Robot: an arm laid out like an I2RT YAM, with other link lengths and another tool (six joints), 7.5 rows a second.
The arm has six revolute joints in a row. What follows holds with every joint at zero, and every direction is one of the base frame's. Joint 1 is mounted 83.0 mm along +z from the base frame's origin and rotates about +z. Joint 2 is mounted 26.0 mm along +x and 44.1 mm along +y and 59.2 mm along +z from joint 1 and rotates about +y. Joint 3 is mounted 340.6 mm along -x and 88.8 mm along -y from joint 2 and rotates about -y. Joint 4 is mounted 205.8 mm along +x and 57.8 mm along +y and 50.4 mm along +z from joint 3 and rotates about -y. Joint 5 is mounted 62.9 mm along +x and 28.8 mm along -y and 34.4 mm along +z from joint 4 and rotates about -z. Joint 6 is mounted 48.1 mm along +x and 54.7 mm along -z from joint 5 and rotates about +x. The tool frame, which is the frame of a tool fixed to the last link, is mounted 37.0 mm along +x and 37.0 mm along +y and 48.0 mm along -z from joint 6; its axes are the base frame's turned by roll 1.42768, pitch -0.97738 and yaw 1.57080 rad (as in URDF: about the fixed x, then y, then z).
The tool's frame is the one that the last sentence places.
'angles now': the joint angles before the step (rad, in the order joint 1, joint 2, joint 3, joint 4, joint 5, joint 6). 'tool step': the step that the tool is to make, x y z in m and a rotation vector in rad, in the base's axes. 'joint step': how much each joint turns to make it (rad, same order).
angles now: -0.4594 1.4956 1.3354 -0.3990 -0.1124 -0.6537
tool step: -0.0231 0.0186 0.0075 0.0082 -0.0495 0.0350
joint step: 0.0099 -0.1003 -0.0629 0.0050 -0.0365 0.0122
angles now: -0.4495 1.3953 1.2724 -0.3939 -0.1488 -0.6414
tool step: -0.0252 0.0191 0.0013 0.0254 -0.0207 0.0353
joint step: 0.0091 -0.0929 -0.0597 -0.0229 -0.0384 0.0152
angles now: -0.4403 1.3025 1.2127 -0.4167 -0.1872 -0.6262
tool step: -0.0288 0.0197 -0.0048 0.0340 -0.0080 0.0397
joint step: 0.0042 -0.0987 -0.0723 -0.0309 -0.0476 0.0129
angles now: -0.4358 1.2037 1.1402 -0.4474 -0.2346 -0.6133
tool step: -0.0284 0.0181 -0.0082 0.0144 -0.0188 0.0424
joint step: 0.0056 -0.1063 -0.0818 -0.0133 -0.0423 0.0005
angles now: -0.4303 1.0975 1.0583 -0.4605 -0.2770 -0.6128
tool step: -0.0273 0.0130 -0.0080 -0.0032 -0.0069 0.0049
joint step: 0.0024 -0.0995 -0.0595 -0.0327 -0.0022 -0.0013
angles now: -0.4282 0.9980 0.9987 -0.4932 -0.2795 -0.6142
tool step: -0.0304 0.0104 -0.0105 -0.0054 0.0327 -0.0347
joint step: 0.0001 -0.0937 -0.0405 -0.0805 0.0394 0.0007
